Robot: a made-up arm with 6 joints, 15 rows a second.
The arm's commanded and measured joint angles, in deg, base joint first. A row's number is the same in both.
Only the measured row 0 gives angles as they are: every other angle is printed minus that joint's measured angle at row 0.
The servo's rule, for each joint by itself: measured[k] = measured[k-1] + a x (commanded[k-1-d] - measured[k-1]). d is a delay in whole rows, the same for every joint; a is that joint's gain. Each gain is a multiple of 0.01, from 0.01 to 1. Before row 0 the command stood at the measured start. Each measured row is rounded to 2 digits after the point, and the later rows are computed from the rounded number. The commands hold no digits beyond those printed.
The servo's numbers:
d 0
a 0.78 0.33 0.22 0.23 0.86 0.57
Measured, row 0:
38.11, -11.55, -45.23, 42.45, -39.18, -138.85
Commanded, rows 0 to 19:
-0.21, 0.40, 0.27, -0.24, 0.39, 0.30
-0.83, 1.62, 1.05, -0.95, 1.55, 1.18
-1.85, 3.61, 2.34, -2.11, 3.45, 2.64
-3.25, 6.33, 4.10, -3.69, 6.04, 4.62
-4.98, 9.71, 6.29, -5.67, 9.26, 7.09
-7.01, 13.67, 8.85, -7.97, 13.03, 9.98
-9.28, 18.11, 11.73, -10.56, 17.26, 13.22
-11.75, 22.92, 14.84, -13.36, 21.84, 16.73
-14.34, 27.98, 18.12, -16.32, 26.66, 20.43
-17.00, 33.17, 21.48, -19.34, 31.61, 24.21
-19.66, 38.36, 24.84, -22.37, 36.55, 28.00
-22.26, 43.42, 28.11, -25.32, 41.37, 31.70
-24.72, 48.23, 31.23, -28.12, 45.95, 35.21
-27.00, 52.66, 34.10, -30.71, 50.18, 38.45
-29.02, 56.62, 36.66, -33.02, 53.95, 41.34
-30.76, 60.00, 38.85, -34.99, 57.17, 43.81
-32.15, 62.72, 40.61, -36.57, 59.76, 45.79
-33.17, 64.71, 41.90, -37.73, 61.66, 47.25
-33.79, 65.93, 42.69, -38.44, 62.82, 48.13
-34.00, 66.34, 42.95, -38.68, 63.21, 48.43
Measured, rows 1 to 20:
-0.16, 0.13, 0.06, -0.06, 0.34, 0.17
-0.68, 0.62, 0.28, -0.26, 1.38, 0.75
-1.59, 1.61, 0.73, -0.69, 3.16, 1.83
-2.88, 3.17, 1.47, -1.38, 5.64, 3.42
-4.52, 5.33, 2.53, -2.37, 8.75, 5.51
-6.46, 8.08, 3.92, -3.66, 12.43, 8.06
-8.66, 11.39, 5.64, -5.25, 16.58, 11.00
-11.07, 15.19, 7.66, -7.12, 21.10, 14.27
-13.62, 19.41, 9.96, -9.24, 25.88, 17.78
-16.26, 23.95, 12.49, -11.56, 30.81, 21.45
-18.91, 28.71, 15.21, -14.05, 35.75, 25.18
-21.52, 33.56, 18.05, -16.64, 40.58, 28.90
-24.02, 38.40, 20.95, -19.28, 45.20, 32.50
-26.34, 43.11, 23.84, -21.91, 49.48, 35.89
-28.43, 47.57, 26.66, -24.47, 53.32, 39.00
-30.25, 51.67, 29.34, -26.89, 56.63, 41.74
-31.73, 55.32, 31.82, -29.12, 59.32, 44.05
-32.85, 58.42, 34.04, -31.10, 61.33, 45.87
-33.58, 60.90, 35.94, -32.79, 62.61, 47.16
-33.91, 62.70, 37.48, -34.14, 63.13, 47.88

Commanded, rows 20 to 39:
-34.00, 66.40, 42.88, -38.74, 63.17, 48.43
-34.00, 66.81, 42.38, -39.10, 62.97, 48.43
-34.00, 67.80, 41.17, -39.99, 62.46, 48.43
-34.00, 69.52, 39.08, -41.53, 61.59, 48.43
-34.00, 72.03, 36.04, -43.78, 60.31, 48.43
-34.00, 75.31, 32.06, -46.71, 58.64, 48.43
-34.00, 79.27, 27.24, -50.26, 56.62, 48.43
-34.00, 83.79, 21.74, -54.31, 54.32, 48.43
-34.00, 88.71, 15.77, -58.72, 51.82, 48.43
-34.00, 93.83, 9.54, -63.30, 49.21, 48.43
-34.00, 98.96, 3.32, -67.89, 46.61, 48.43
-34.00, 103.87, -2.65, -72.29, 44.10, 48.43
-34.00, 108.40, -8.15, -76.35, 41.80, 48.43
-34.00, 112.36, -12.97, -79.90, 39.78, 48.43
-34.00, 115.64, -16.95, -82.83, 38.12, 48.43
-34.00, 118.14, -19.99, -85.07, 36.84, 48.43
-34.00, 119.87, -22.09, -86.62, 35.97, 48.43
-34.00, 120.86, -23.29, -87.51, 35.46, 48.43
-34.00, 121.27, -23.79, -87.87, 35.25, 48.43
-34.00, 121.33, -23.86, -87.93, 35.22, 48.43
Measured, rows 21 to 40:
-33.98, 63.92, 38.67, -35.20, 63.16, 48.19
-34.00, 64.87, 39.49, -36.10, 63.00, 48.33
-34.00, 65.84, 39.86, -36.99, 62.54, 48.39
-34.00, 67.05, 39.69, -38.03, 61.72, 48.41
-34.00, 68.69, 38.89, -39.35, 60.51, 48.42
-34.00, 70.87, 37.39, -41.04, 58.90, 48.43
-34.00, 73.64, 35.16, -43.16, 56.94, 48.43
-34.00, 76.99, 32.21, -45.72, 54.69, 48.43
-34.00, 80.86, 28.59, -48.71, 52.22, 48.43
-34.00, 85.14, 24.40, -52.07, 49.63, 48.43
-34.00, 89.70, 19.76, -55.71, 47.03, 48.43
-34.00, 94.38, 14.83, -59.52, 44.51, 48.43
-34.00, 99.01, 9.77, -63.39, 42.18, 48.43
-34.00, 103.42, 4.77, -67.19, 40.12, 48.43
-34.00, 107.45, -0.01, -70.79, 38.40, 48.43
-34.00, 110.98, -4.41, -74.07, 37.06, 48.43
-34.00, 113.91, -8.30, -76.96, 36.12, 48.43
-34.00, 116.20, -11.60, -79.39, 35.55, 48.43
-34.00, 117.87, -14.28, -81.34, 35.29, 48.43
-34.00, 119.01, -16.39, -82.86, 35.23, 48.43

